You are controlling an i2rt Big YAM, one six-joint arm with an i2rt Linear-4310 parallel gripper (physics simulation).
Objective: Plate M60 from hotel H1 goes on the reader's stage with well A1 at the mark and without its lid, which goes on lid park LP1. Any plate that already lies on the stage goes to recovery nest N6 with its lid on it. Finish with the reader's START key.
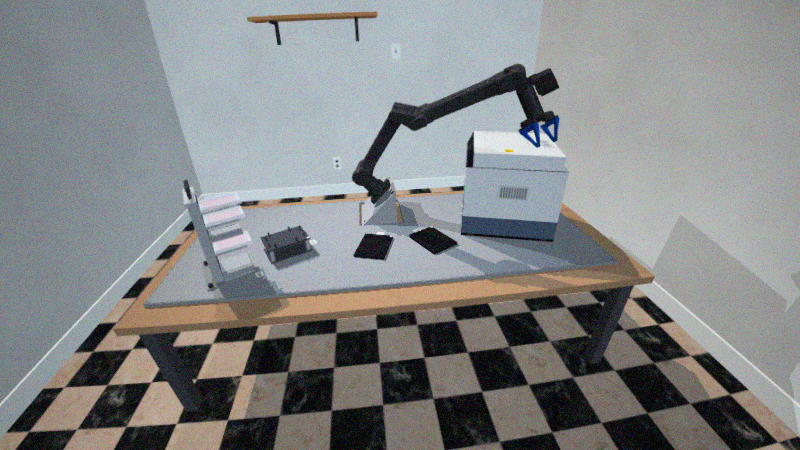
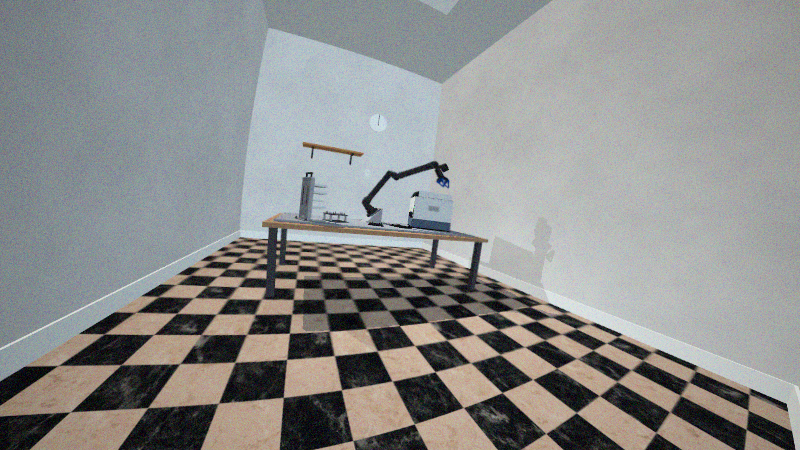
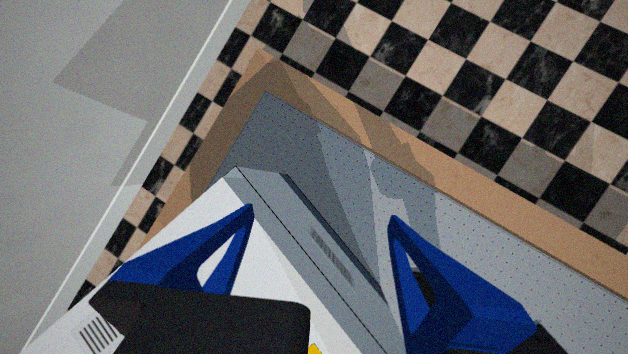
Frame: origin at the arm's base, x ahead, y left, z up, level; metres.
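Seen in the pictures: gripper, between the fingertips: (image 1: 547, 144) (image 2: 446, 187) (image 3: 319, 215); arm's base, origin of its link: (image 1: 381, 192) (image 2: 372, 212).
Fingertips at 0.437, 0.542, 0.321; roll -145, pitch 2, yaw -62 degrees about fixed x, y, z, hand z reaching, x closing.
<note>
Pixels of each thing's top centre, then the offset from my fingertips to it, as dx, dy, dz.
- blue reader, centre of its top: (image 1: 512, 142) (image 2: 431, 193) -0.250, -0.004, -0.057
- upper plate, centre of its top: (image 1: 218, 199) -0.042, -1.110, -0.138
- lower plate, centre of its top: (image 1: 231, 240) -0.042, -1.110, -0.297
- dark rack with short posts, centre of its top: (image 1: 284, 233) (image 2: 335, 211) -0.127, -0.943, -0.335
My gripper (image 1: 546, 142) (image 2: 443, 184) (image 3: 319, 215) is open and empty, above the top of the white and blue reader (image 1: 513, 208) (image 2: 433, 209) (image 3: 267, 272). The reader's stage, any plate on it and the START key do not show. A plate hotel (image 1: 203, 240) (image 2: 306, 195) stands at the left end of the table, with pinkish plates on several levels, among them an upper plate (image 1: 220, 202) and a lower plate (image 1: 232, 242). Labels and well A1 are too small to read. Two flat black pads (image 1: 373, 246) (image 1: 433, 239) lie between hotel and reader; I cannot tell which is LP1 or N6.
A dark rack with short posts (image 1: 286, 239) (image 2: 335, 214) stands right of the hotel. The arm's base (image 1: 383, 211) (image 2: 375, 217) is at the table's rear middle. The table's wooden edge (image 1: 391, 305) (image 3: 465, 190) runs along the front. A wall shelf (image 1: 313, 17) hangs behind.
</note>
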